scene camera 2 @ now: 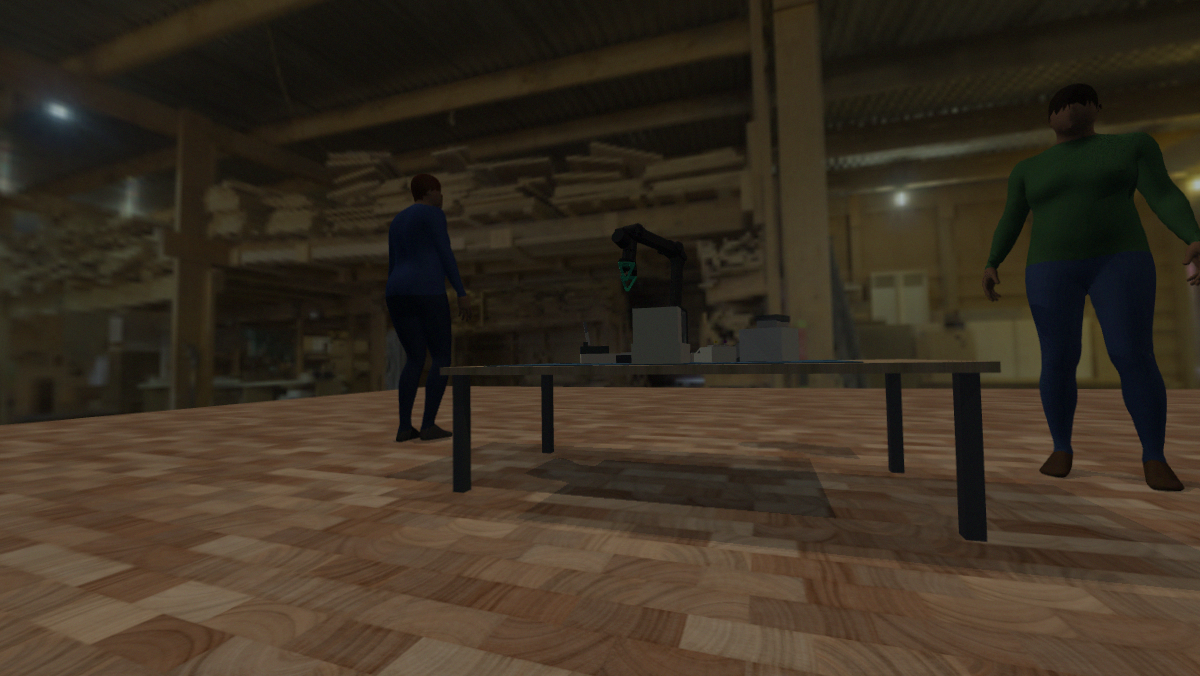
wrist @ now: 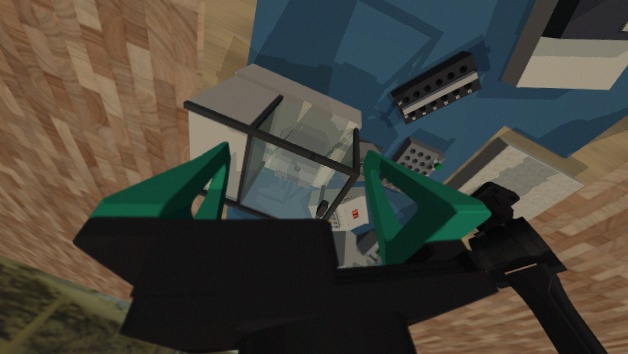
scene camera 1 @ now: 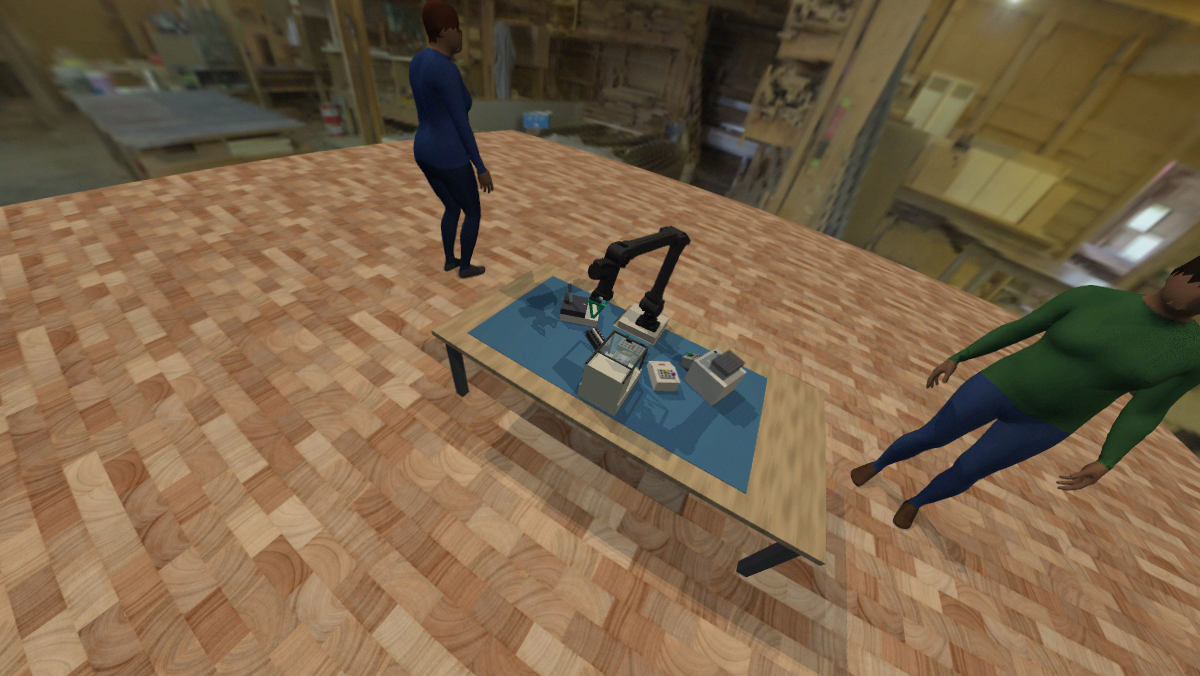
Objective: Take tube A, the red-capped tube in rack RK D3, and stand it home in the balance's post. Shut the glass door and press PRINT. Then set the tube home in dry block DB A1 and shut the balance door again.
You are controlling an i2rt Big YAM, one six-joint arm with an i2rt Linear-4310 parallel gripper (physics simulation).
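Pixels of known places: gripper, fingertip midpoint: (scene camera 2: 626, 286) (wrist: 301, 153) (scene camera 1: 595, 314); arm's base at its link origin: (scene camera 1: 647, 324).
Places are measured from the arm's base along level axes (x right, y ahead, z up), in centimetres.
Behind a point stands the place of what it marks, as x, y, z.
Note:
My gripper (scene camera 1: 597, 309) @(13.2, 44.6, 27.4) (scene camera 2: 627, 277) @(13.2, 44.6, 27.4) (wrist: 301, 153) @(13.2, 44.6, 27.4) is open, with nothing between its green fingers, high above the table. In the wrist view the balance (scene camera 1: 606, 382) @(-3.1, 60.4, 12.7) (scene camera 2: 656, 335) @(-1.9, 60.4, 6.4) (wrist: 220, 130) @(4.3, 55.8, 16.5) lies below and between the fingers. Its small post (wrist: 296, 168) shows through the glass; I cannot tell whether the glass door is shut. A grey rack (wrist: 415, 156) @(4.0, 21.4, -0.8) with a green-capped tube (wrist: 438, 166) @(5.0, 17.3, 1.6) at its edge stands right of the balance. The red-capped tube does not show. A white block unit with a red display (scene camera 1: 663, 375) @(-20.3, 33.2, 3.0) (wrist: 355, 214) @(-17.4, 24.9, 0.9), likely the dry block, is partly hidden by my gripper.
A long black two-row holder (wrist: 435, 87) @(17.3, 27.3, -0.2) lies beyond the rack. A white device with a dark top (scene camera 1: 579, 310) @(32.5, 19.2, 4.1) (wrist: 565, 65) @(27.7, 12.6, 0.6) stands nearby. My arm's base plate (wrist: 520, 170) @(10.8, 0.7, -0.3) is right of the rack. A white box with a dark lid (scene camera 1: 717, 375) @(-41.3, 24.9, 9.8) (scene camera 2: 768, 342) @(-40.9, 27.6, 3.7) stands at the other end.

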